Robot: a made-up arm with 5 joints. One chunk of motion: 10 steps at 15 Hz.
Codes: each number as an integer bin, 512 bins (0 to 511) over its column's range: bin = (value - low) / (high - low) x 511, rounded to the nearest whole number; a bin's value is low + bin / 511 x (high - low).
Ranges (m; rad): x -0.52..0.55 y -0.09..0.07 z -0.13..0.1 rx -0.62..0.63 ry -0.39..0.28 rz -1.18..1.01
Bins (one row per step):
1: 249 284 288 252 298 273
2: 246 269 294 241 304 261
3: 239 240 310 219 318 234
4: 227 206 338 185 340 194
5: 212 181 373 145 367 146
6: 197 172 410 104 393 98
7: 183 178 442 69 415 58
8: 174 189 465 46 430 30
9: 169 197 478 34 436 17
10: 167 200 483 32 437 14
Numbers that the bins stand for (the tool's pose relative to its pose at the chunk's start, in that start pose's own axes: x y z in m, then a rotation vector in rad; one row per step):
1: 0.0014 -0.0011 -0.0004 -0.0036 0.0007 -0.0100
2: -0.0049 -0.0058 0.0023 -0.0305 0.0086 -0.0614
3: -0.0195 -0.0149 0.0095 -0.0843 0.0269 -0.1771
4: -0.0447 -0.0255 0.0221 -0.1675 0.0558 -0.3486
5: -0.0761 -0.0333 0.0379 -0.2653 0.0912 -0.5543
6: -0.1075 -0.0361 0.0545 -0.3656 0.1253 -0.7600
7: -0.1368 -0.0343 0.0689 -0.4512 0.1541 -0.9314
8: -0.1557 -0.0308 0.0793 -0.5075 0.1738 -1.0514
9: -0.1661 -0.0283 0.0851 -0.5368 0.1817 -1.1071
10: -0.1703 -0.0274 0.0874 -0.5417 0.1830 -1.1200

